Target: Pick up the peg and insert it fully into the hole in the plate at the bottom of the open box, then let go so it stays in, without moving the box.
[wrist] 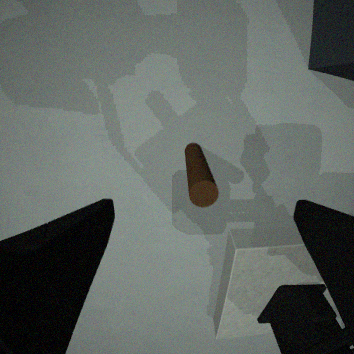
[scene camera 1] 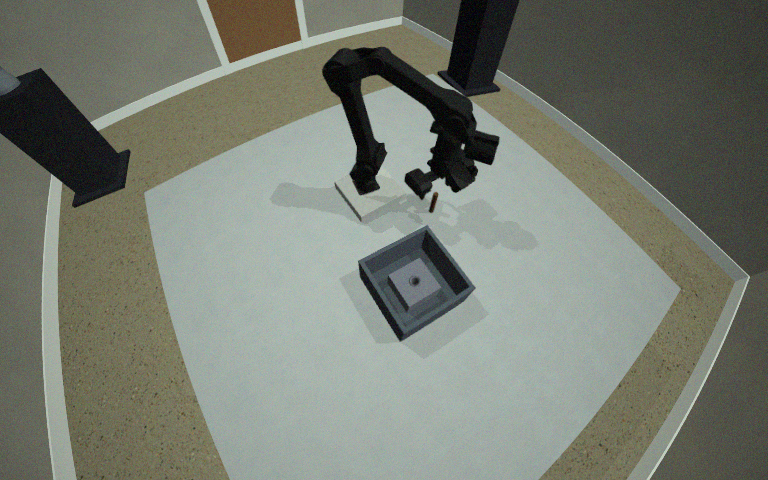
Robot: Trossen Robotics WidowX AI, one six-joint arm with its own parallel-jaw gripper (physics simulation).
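Frame: origin at the arm's base, x left, y back, z up, level; centimetres.
Where they show: gripper, fingertip midpoint: (wrist: 206, 209) (scene camera 1: 434, 191); arm's base, link origin: (wrist: 290, 303) (scene camera 1: 366, 184).
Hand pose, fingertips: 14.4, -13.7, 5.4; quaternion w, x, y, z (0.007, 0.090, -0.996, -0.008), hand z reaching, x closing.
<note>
Each offset is from my fingertips to the top centre of the thing, as dx, dy, dz. Level surfaces: height alone.
The brown peg @[+0.3, -0.6, -0.4] (scene camera 1: 433, 202) (wrist: 200, 172) stands upright on the pale mat, between the arm's base and the box. My gripper (scene camera 1: 440, 192) (wrist: 206, 209) is open and points down above the peg, with nothing between its fingers. In the wrist view the peg's round top lies between the two fingertips, a little above the line that joins them. The grey open box @[-15.8, -19.9, +1.4] (scene camera 1: 380, 300) (wrist: 334, 37) stands apart from the peg, nearer the scene camera. The light square plate @[-15.8, -19.9, -2.3] (scene camera 1: 403, 282) lies at its bottom, with a round empty hole near its middle.
The arm's pale base block (scene camera 1: 362, 204) (wrist: 265, 280) stands close behind and left of the peg. The box walls rise around the plate on all four sides. Dark pillars (scene camera 1: 484, 45) (scene camera 1: 56, 130) stand off the mat @[dz -8.4] (scene camera 1: 294, 339) at the back right and left.
</note>
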